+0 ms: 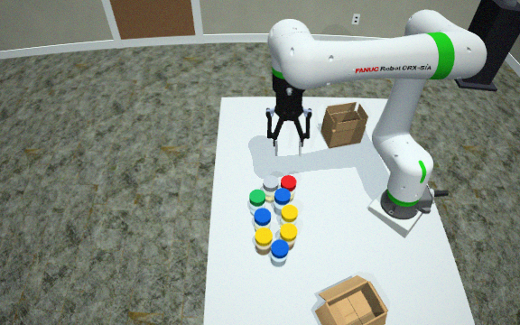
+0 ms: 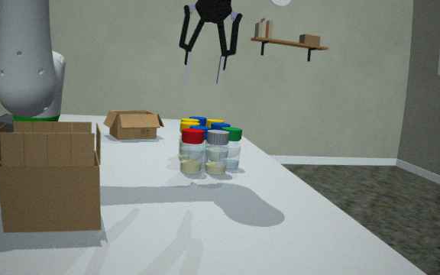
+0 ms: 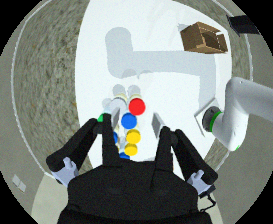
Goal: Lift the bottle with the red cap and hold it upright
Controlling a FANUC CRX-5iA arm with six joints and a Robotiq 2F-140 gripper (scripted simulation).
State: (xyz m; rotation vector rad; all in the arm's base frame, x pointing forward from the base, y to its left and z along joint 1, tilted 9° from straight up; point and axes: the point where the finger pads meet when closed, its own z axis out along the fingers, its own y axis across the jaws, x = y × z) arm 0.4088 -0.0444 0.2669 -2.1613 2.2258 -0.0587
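The red-capped bottle lies 21 cm below my hand, 3 cm to the left of it and 1 cm behind it. Round my hand: yellow-capped bottle: 21 cm below, 15 cm to the left, 1 cm behind; grey-capped bottle: 21 cm below, 5 cm ahead, 3 cm to the left; green-capped bottle: 21 cm below, 9 cm to the left, 9 cm ahead.
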